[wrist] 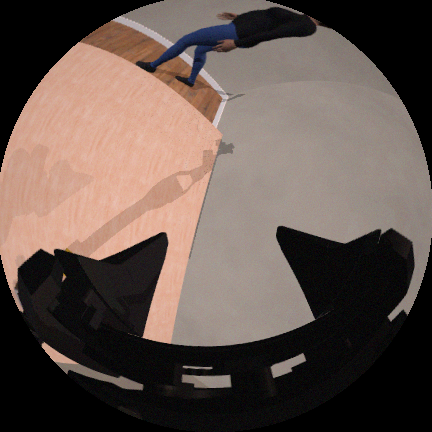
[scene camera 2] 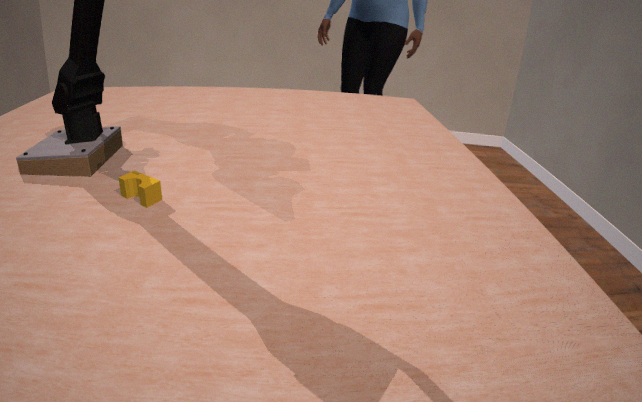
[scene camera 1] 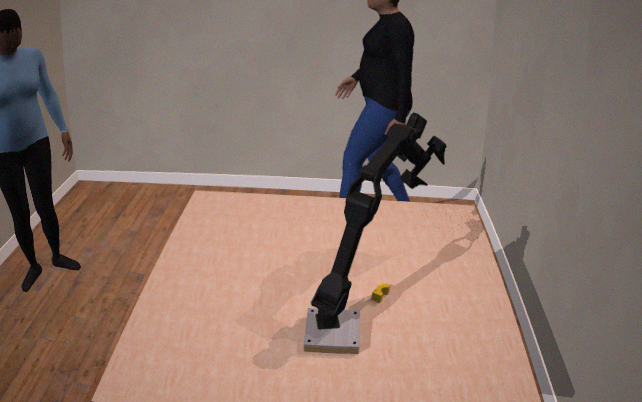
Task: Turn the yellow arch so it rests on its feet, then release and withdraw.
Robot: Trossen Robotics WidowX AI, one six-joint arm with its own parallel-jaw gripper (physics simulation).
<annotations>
my gripper: wrist; scene camera 1; not seen in scene camera 2 (out of frame)
same spot on my gripper: [wrist: 329,272] = [scene camera 1: 435,153]
</annotations>
